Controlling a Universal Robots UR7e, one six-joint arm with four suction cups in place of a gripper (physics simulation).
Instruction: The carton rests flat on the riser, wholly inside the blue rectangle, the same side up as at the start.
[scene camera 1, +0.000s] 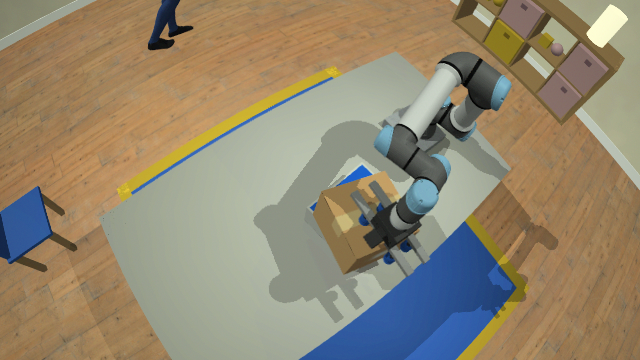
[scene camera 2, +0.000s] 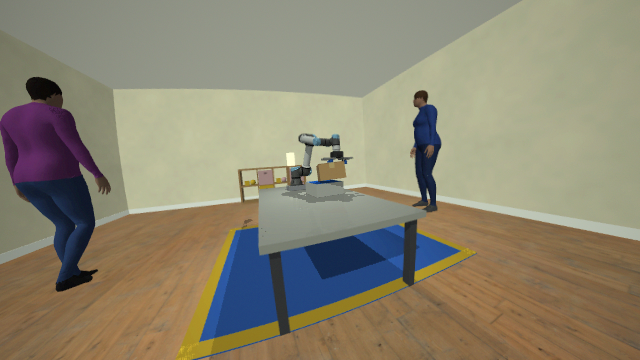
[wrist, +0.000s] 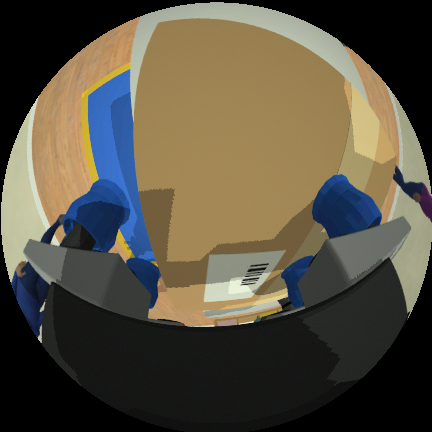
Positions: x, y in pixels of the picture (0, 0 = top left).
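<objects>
Brown cardboard carton (scene camera 1: 337, 215) still resting on a riser, with my suction head (wrist: 340, 208) stuck to it.
</objects>
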